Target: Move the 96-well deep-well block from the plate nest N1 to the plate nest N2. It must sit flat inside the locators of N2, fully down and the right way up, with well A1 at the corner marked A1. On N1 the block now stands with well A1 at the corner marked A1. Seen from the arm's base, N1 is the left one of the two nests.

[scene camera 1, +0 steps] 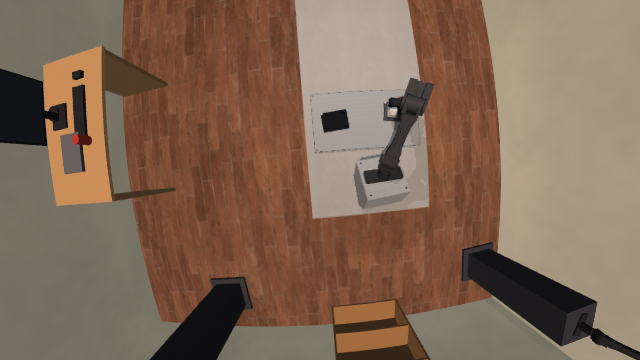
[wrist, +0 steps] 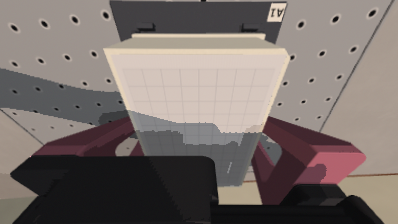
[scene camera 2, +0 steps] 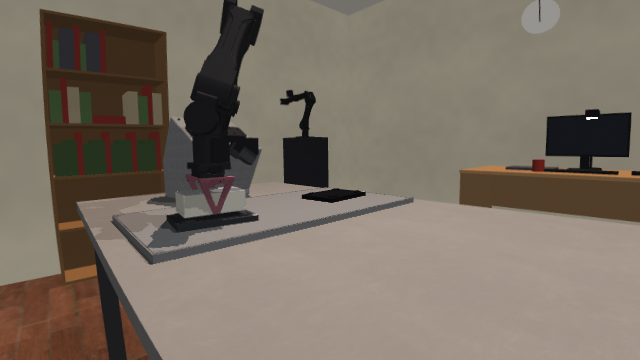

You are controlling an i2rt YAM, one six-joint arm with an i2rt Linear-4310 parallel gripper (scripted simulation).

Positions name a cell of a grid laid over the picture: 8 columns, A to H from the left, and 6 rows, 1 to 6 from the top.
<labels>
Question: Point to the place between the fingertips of the gripper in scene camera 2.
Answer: At C4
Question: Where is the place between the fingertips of the gripper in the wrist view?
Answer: D4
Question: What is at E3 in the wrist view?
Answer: A white 96-well deep-well block.
</labels>
